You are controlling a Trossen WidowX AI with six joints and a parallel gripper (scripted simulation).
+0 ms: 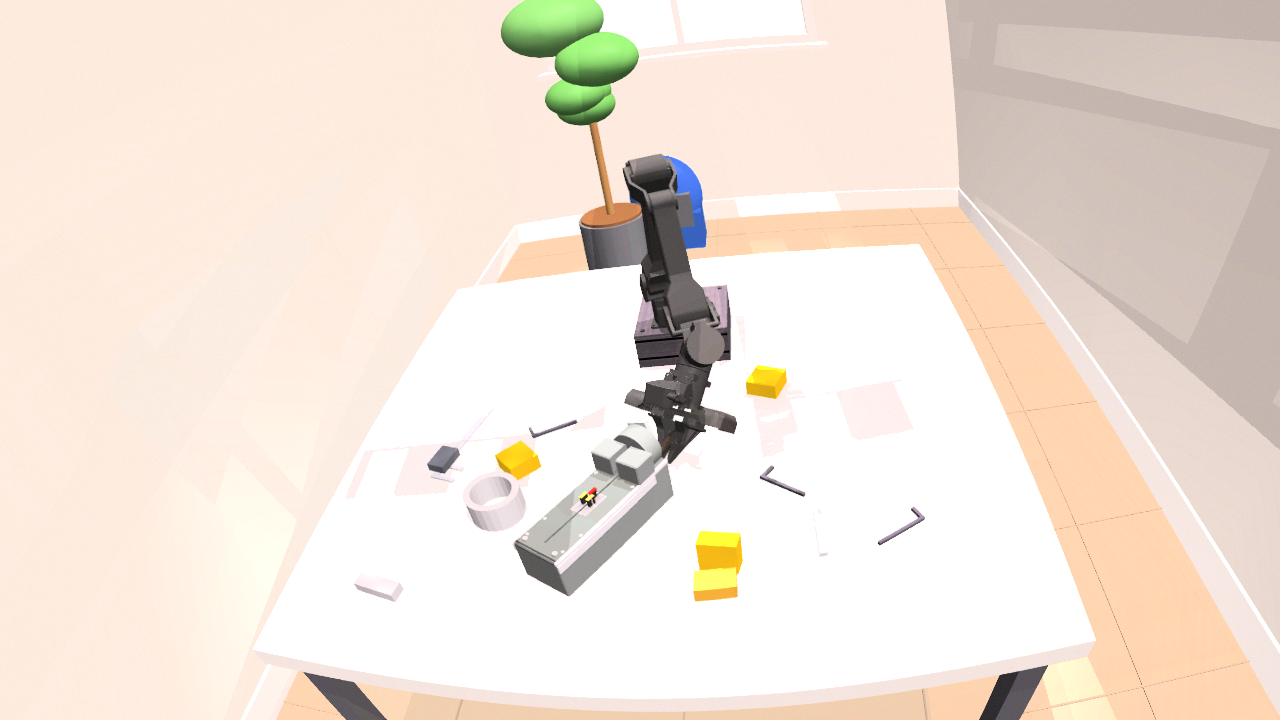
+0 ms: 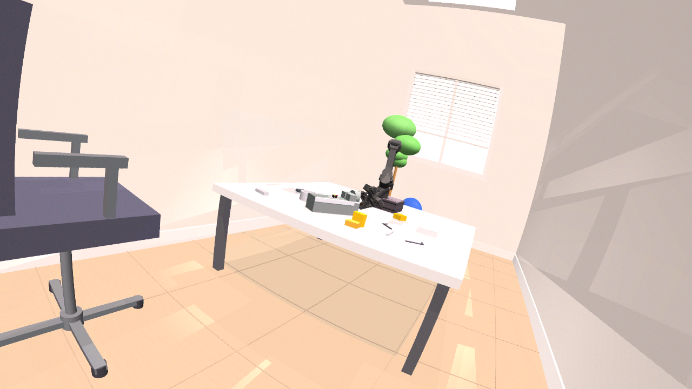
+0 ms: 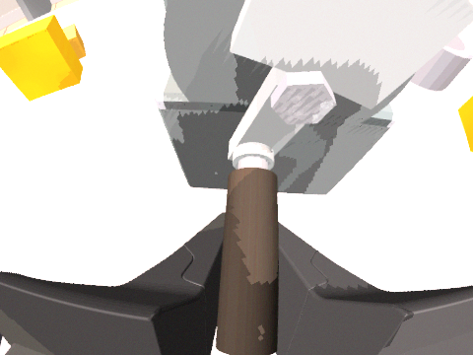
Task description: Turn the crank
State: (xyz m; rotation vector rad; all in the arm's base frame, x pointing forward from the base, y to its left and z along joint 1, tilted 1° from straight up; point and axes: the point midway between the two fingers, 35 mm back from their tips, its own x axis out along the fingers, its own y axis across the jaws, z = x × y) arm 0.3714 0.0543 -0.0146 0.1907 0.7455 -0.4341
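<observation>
The brown crank handle is 30 mm above my gripper tip, 20 mm behind it and 10 mm to the left of it. From my gripper tip the other things lie so: red pointer: 130 mm ahead, 80 mm to the right, 50 mm above.
</observation>
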